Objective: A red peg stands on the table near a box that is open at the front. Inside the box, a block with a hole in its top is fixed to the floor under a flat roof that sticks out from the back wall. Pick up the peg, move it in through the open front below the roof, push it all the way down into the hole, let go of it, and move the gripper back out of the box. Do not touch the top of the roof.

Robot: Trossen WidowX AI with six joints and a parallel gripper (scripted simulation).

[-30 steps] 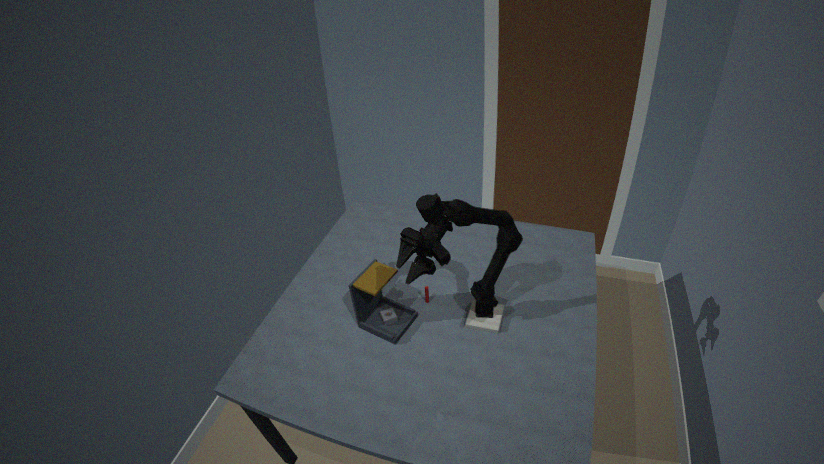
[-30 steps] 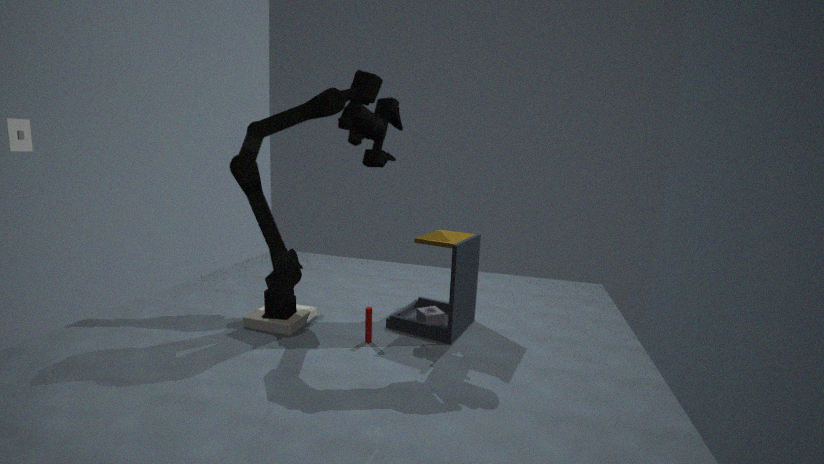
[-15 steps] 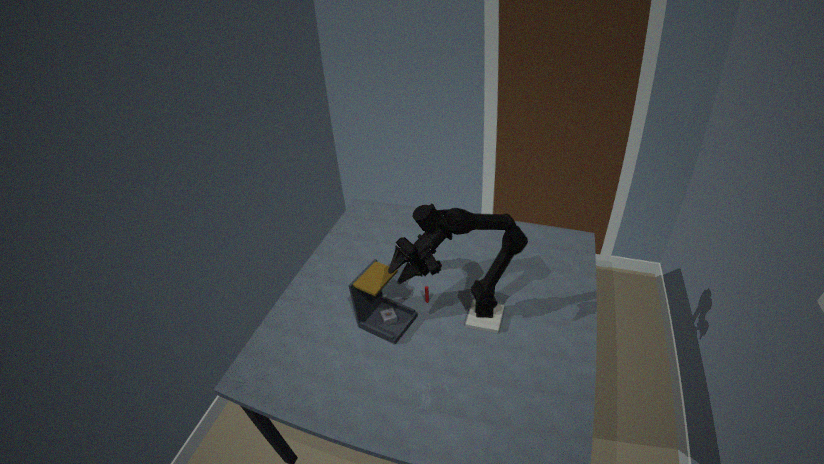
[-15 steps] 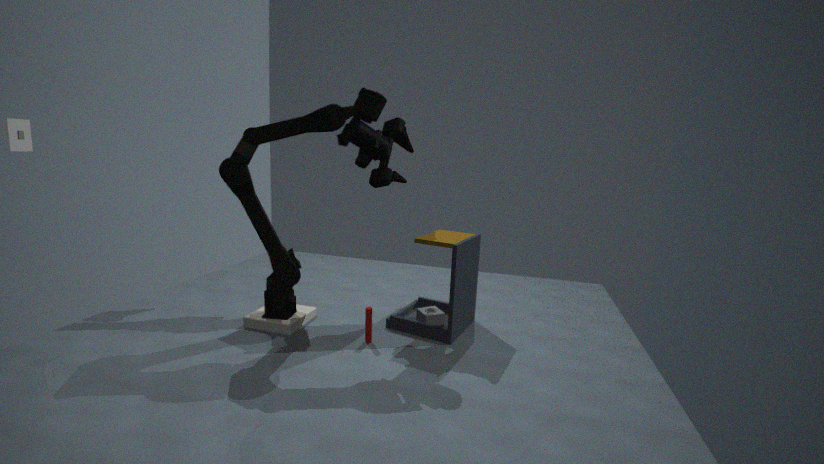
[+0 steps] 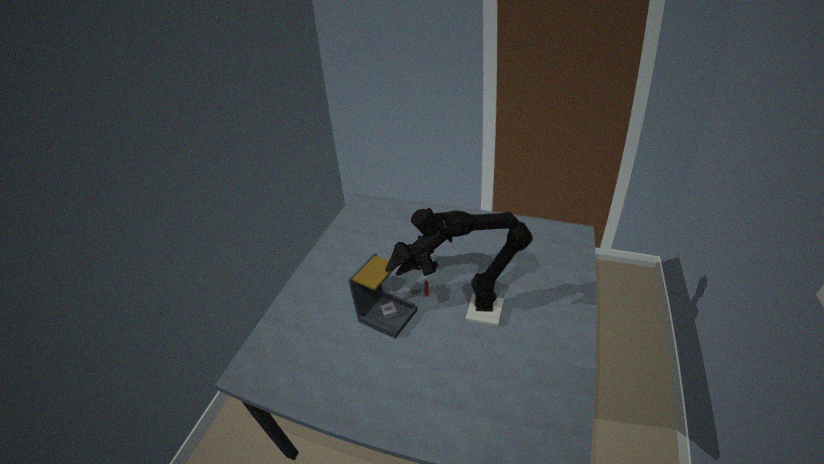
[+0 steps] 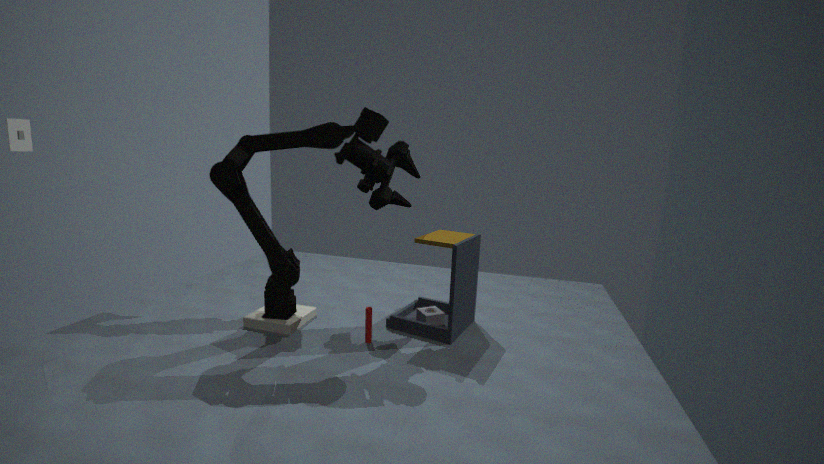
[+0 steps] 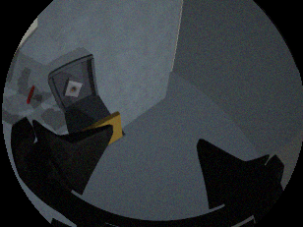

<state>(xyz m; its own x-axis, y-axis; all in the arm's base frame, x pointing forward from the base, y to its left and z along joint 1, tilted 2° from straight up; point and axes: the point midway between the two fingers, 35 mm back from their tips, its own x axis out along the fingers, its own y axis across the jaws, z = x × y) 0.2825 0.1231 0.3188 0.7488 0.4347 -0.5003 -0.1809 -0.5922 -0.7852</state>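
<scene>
Right now my gripper tip is 28 cm above the red peg, 21 cm to the left of it and 8 cm past it. From my gripper tip the other things lie so: dark back wall 20 cm below, 13 cm ahead, 12 cm to the right; yellow roof 10 cm to the right, 10 cm below, 8 cm ahead.
</scene>
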